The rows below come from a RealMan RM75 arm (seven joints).
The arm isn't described. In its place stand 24 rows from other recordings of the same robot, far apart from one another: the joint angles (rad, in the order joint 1, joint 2, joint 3, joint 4, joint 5, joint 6, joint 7), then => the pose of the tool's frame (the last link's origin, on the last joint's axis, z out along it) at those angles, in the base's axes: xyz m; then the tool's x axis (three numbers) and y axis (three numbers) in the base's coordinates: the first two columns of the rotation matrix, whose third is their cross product.
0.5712 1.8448 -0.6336 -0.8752 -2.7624 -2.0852 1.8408 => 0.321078, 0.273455, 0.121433, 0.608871, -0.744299, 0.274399, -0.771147, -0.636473, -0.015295
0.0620 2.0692 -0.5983 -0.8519 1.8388 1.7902 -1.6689 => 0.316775, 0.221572, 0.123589, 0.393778, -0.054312, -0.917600, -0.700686, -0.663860, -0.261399
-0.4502 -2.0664 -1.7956 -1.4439 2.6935 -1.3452 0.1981 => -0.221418, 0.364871, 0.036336, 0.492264, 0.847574, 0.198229, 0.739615, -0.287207, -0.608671
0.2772 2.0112 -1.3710 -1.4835 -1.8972 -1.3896 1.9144 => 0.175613, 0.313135, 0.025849, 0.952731, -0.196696, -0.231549, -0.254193, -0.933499, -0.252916
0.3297 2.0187 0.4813 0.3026 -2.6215 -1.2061 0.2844 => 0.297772, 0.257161, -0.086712, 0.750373, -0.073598, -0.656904, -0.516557, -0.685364, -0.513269
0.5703 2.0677 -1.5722 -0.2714 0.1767 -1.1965 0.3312 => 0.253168, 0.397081, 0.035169, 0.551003, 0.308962, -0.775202, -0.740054, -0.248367, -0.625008
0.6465 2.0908 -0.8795 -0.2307 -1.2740 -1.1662 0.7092 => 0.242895, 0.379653, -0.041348, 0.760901, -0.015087, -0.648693, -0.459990, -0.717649, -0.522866
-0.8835 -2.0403 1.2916 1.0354 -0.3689 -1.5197 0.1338 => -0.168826, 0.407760, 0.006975, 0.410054, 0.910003, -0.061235, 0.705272, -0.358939, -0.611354
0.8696 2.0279 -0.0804 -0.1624 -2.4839 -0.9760 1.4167 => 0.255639, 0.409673, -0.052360, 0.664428, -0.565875, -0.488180, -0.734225, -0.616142, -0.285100
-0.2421 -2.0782 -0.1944 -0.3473 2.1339 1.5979 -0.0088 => -0.269421, 0.217884, -0.066914, 0.604865, -0.239576, 0.759435, 0.577482, -0.524693, -0.625469
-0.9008 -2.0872 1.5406 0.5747 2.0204 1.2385 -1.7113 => -0.161907, 0.355240, -0.112476, 0.984174, 0.124101, -0.126493, 0.133020, -0.989002, 0.064653
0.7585 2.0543 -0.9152 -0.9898 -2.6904 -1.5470 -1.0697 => 0.229858, 0.387711, 0.030549, -0.789724, 0.584156, -0.187343, 0.501573, 0.790674, 0.351083
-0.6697 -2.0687 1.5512 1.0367 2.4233 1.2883 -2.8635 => -0.191070, 0.360528, -0.062529, 0.521556, 0.849748, -0.076863, 0.773192, -0.508807, -0.378536
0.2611 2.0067 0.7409 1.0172 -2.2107 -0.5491 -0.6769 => 0.203369, 0.314664, -0.093620, 0.904161, 0.031283, -0.426045, -0.362156, -0.472828, -0.803291
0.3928 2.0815 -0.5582 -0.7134 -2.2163 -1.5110 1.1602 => 0.334418, 0.288511, 0.011331, 0.892426, -0.315970, -0.322087, -0.417430, -0.849145, -0.323580
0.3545 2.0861 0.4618 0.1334 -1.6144 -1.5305 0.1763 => 0.347843, 0.282561, 0.037882, 0.609622, 0.324376, -0.723285, -0.785789, 0.127135, -0.605287
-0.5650 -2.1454 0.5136 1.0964 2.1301 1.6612 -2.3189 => -0.228389, 0.351866, 0.068241, 0.337779, 0.747639, 0.571788, 0.883695, -0.461038, 0.080793
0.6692 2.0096 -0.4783 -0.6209 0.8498 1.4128 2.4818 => 0.280292, 0.377229, 0.031045, 0.016585, 0.890750, 0.454190, 0.985871, 0.061157, -0.155940
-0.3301 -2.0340 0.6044 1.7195 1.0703 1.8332 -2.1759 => -0.103623, 0.238257, 0.223413, 0.527972, -0.155723, 0.834863, 0.137320, -0.954456, -0.264872
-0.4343 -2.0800 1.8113 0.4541 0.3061 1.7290 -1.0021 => -0.170017, 0.286030, -0.016127, 0.125698, 0.076072, 0.989148, 0.326791, -0.944584, 0.031117
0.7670 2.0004 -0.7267 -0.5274 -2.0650 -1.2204 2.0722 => 0.232163, 0.416700, 0.006181, 0.447017, -0.737776, -0.505829, -0.871329, -0.487064, -0.059615
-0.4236 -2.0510 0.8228 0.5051 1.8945 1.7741 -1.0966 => -0.273165, 0.261764, -0.018733, 0.781092, 0.233897, 0.578954, 0.272704, -0.961876, 0.020681
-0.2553 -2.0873 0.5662 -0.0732 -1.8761 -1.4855 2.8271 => -0.347476, 0.224878, -0.041148, 0.664170, 0.027957, 0.747059, 0.694018, -0.394502, -0.602251
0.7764 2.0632 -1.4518 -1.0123 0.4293 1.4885 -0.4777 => 0.201426, 0.373366, -0.028230, 0.586343, -0.723299, 0.364748, -0.537269, -0.684220, -0.493139
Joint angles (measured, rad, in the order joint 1, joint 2, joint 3, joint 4, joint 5, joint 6, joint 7), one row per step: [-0.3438, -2.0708, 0.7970, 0.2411, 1.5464, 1.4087, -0.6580]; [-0.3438, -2.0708, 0.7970, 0.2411, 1.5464, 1.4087, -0.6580]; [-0.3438, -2.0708, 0.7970, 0.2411, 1.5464, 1.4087, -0.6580]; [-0.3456, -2.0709, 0.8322, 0.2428, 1.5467, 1.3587, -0.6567]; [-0.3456, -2.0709, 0.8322, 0.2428, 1.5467, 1.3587, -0.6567]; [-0.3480, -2.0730, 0.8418, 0.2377, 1.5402, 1.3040, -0.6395]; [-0.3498, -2.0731, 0.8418, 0.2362, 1.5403, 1.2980, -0.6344]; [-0.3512, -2.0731, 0.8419, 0.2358, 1.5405, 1.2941, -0.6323]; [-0.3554, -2.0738, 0.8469, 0.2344, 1.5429, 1.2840, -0.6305]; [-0.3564, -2.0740, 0.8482, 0.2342, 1.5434, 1.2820, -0.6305]
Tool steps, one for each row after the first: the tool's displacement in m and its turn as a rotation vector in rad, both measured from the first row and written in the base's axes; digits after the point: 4 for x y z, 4 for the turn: [0.0000, 0.0000, 0.0000, 0.0000, 0.0000, 0.0000]; [0.0000, 0.0000, 0.0000, 0.0000, 0.0000, 0.0000]; [-0.0045, 0.0006, -0.0056, -0.0218, 0.0466, 0.0150]; [-0.0045, 0.0006, -0.0056, -0.0218, 0.0466, 0.0150]; [-0.0102, 0.0029, -0.0091, -0.0148, 0.0905, 0.0406]; [-0.0106, 0.0035, -0.0096, -0.0132, 0.0971, 0.0405]; [-0.0107, 0.0040, -0.0098, -0.0124, 0.1011, 0.0406]; [-0.0107, 0.0049, -0.0113, -0.0173, 0.1108, 0.0397]; [-0.0106, 0.0052, -0.0117, -0.0186, 0.1126, 0.0393]
